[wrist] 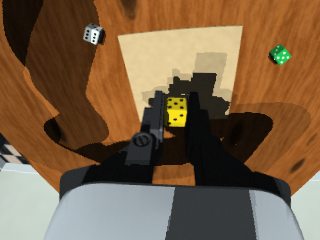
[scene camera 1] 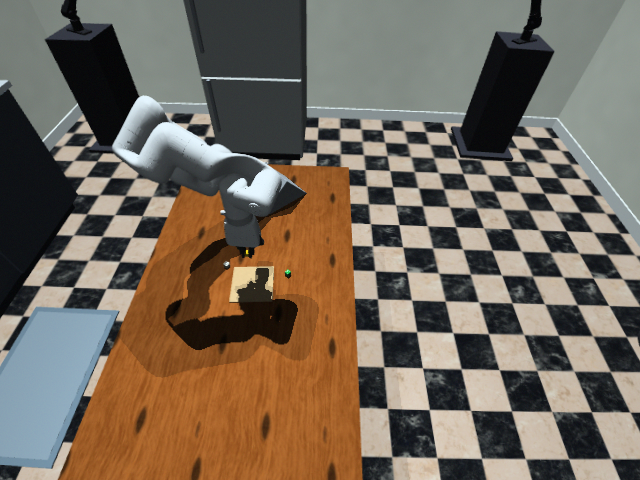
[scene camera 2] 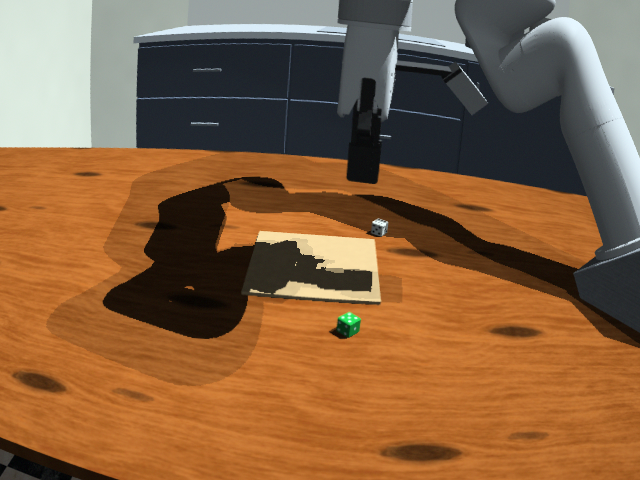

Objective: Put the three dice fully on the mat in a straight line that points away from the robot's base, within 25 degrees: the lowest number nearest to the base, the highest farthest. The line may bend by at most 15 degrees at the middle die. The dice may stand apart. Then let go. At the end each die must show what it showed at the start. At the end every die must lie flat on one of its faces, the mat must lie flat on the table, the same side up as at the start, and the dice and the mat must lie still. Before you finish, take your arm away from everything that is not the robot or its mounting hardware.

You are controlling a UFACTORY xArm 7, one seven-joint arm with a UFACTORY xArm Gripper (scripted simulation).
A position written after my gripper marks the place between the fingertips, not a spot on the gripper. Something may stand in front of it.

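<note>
My gripper [scene camera 1: 248, 254], [wrist: 175, 106] is visible in scene camera 1 and the wrist view. A tan mat [scene camera 2: 283, 265], [wrist: 200, 59], [scene camera 1: 249, 284] is visible as well.
</note>
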